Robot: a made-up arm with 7 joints.
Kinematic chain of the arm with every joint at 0, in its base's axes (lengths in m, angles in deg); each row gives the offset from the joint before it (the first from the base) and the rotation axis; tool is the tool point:
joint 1: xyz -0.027 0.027 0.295 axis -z
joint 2: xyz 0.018 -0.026 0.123 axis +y
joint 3: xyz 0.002 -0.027 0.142 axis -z
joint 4: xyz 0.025 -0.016 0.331 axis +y
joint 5: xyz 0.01 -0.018 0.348 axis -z
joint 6: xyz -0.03 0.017 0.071 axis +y
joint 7: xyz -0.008 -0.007 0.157 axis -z
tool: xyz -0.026 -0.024 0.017
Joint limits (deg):
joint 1: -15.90..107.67
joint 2: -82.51..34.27
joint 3: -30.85..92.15
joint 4: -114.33..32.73
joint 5: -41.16..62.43
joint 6: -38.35..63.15
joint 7: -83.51..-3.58
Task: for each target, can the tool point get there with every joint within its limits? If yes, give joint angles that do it. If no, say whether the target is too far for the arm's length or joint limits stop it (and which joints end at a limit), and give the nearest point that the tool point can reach.
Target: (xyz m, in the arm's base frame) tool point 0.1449 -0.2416 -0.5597
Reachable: no: joint limits stop it (at a limit: joint 1, joint 2, joint 4, joint 7) | nearest point -0.1896 -0.2049 -0.0307 | short by 0.627 m
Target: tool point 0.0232 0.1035 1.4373
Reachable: yes | joints 93.91 7.38 36.60 -27.42 35.30 19.49 -27.82
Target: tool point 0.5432 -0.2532 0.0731
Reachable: no: joint limits stop it (at a limit: joint 1, joint 2, joint 4, joint 7) | nearest point 0.3811 0.0709 0.2323 | short by 0.396 m
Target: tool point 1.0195 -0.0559 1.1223
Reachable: no: too far | nearest point 0.8283 -0.0408 1.0420 | short by 0.208 m
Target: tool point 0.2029 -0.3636 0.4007
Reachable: no: joint limits stop it (at a limit: joint 1, joint 2, joint 3, joint 4, joint 5, joint 6, joint 7) | nearest point 0.2615 -0.2958 0.4983 | short by 0.132 m
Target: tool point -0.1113 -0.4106 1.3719
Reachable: yes | joints 84.36 25.20 54.91 -6.33 12.37 36.19 -60.38
